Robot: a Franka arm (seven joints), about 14 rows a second.
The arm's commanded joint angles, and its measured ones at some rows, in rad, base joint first. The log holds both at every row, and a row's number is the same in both.
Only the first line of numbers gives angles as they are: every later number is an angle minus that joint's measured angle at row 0.
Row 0, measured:
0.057, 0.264, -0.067, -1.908, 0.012, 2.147, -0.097
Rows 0 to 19, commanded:
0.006, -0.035, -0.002, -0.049, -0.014, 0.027, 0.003
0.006, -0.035, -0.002, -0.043, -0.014, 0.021, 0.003
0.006, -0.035, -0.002, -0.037, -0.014, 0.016, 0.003
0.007, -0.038, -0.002, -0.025, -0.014, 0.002, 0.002
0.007, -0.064, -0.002, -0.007, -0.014, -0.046, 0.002
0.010, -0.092, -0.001, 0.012, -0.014, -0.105, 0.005
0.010, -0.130, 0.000, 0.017, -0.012, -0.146, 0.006
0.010, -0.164, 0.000, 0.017, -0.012, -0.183, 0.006
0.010, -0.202, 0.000, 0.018, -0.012, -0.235, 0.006
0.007, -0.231, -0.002, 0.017, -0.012, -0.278, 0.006
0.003, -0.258, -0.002, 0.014, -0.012, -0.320, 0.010
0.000, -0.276, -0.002, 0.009, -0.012, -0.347, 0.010
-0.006, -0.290, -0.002, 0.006, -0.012, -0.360, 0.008
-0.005, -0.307, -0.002, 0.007, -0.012, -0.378, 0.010
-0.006, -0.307, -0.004, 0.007, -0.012, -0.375, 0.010
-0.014, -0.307, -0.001, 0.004, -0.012, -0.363, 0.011
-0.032, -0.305, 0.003, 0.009, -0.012, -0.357, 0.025
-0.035, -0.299, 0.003, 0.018, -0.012, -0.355, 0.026
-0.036, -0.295, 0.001, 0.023, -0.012, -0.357, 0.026
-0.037, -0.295, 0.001, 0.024, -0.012, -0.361, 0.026
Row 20, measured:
-0.023, -0.289, -0.010, 0.029, -0.001, -0.362, 0.010
